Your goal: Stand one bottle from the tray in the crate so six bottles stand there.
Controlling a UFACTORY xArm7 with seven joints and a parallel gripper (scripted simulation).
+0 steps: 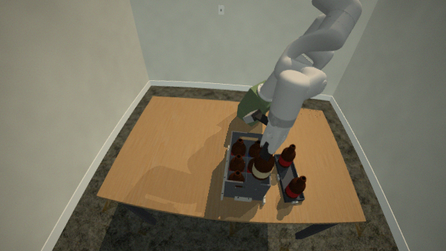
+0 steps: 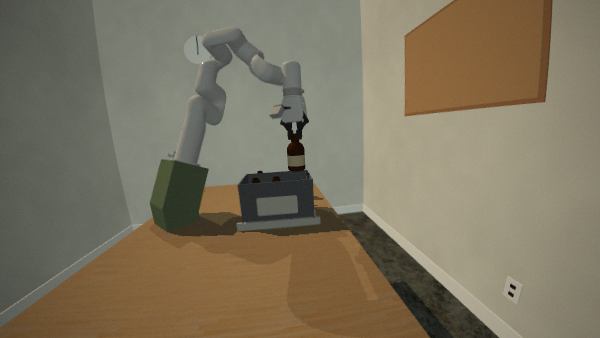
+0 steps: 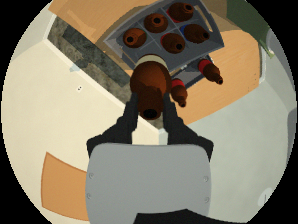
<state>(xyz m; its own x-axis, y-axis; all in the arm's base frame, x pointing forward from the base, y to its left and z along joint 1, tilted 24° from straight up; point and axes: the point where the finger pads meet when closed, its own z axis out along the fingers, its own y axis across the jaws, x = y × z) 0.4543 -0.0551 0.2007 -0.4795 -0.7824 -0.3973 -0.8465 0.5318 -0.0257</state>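
The bottle is 7 cm below my hand. From my hand the other things lie so: grey crate 25 cm below, 8 cm behind, 5 cm to the right; then narrow tray 32 cm below, 18 cm to the left, 11 cm behind.
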